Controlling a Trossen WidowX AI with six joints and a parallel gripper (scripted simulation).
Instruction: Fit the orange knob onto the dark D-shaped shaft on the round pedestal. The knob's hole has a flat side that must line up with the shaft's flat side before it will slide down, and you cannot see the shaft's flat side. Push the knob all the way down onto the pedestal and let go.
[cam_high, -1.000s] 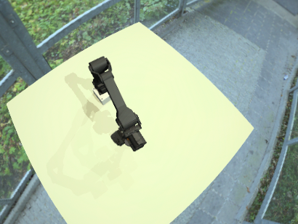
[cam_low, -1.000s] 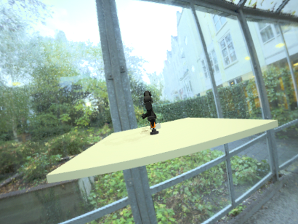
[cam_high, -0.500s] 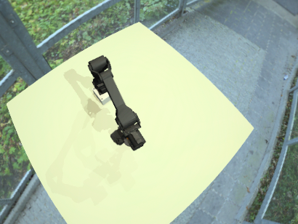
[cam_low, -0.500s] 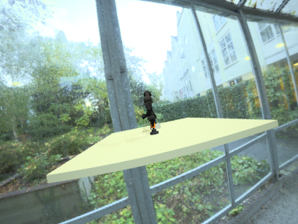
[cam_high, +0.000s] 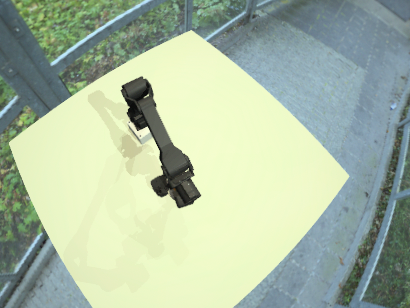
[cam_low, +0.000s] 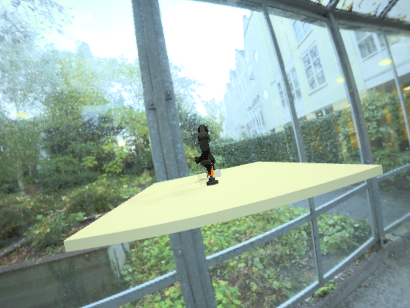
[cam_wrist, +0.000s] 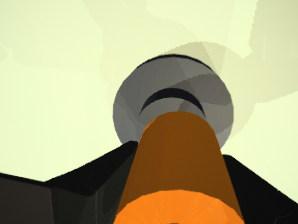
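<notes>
The orange knob lies 20 mm above my gripper tip. Also, from my gripper tip: pedestal 40 mm below.
</notes>
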